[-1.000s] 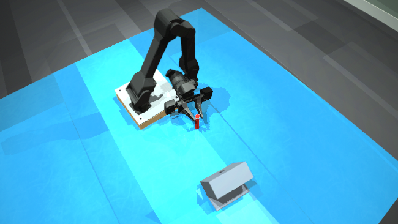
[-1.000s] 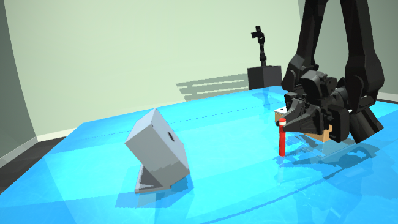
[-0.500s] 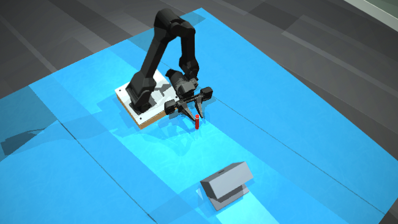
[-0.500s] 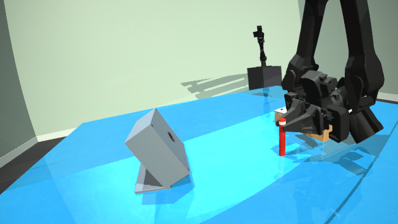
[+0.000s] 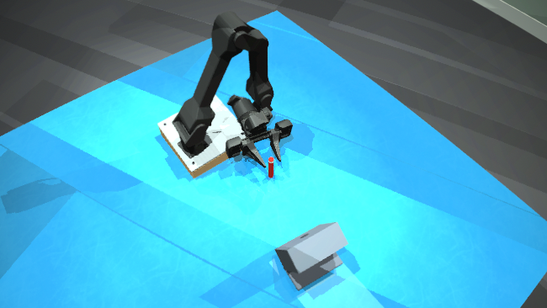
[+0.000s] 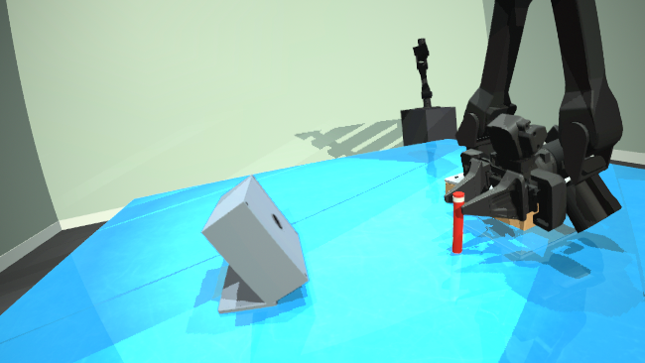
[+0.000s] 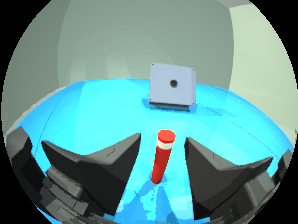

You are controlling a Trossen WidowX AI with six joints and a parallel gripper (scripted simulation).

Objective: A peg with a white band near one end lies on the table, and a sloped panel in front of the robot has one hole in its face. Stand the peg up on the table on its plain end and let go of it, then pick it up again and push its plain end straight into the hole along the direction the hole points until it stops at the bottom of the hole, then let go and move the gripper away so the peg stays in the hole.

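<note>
My gripper tip is now 1 cm past the red peg and 1 cm above it. Round my gripper tip: grey sloped panel: 22 cm ahead, 9 cm to the right.
</note>
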